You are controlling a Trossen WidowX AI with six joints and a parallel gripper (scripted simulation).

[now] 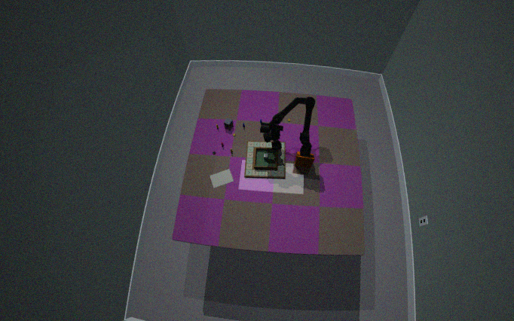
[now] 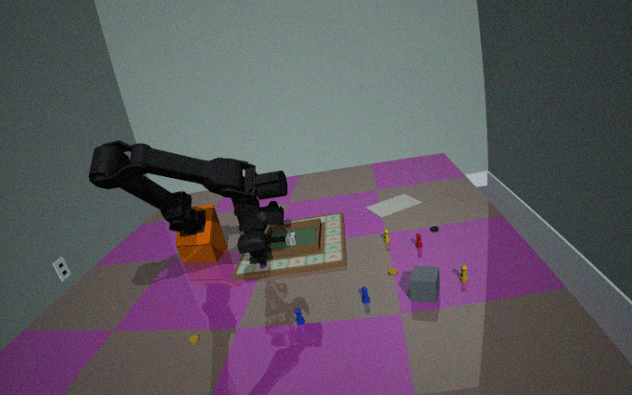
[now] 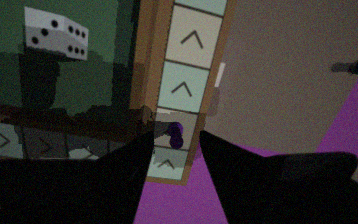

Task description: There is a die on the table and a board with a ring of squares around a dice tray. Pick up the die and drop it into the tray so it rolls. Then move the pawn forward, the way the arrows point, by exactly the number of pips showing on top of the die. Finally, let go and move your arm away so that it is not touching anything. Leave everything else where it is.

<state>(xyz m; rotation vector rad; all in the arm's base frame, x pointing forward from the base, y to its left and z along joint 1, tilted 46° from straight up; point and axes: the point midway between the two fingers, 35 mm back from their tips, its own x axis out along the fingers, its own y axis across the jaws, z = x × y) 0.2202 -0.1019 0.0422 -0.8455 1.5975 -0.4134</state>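
The purple pawn is 1 cm below my gripper tip. The rest, counted from my gripper tip: red pawn (38 cm ahead, 5 cm to the left, 2 cm below); then white die (11 cm to the left, 5 cm ahead, 1 cm below); then white card (33 cm ahead, 31 cm to the left, 4 cm below).
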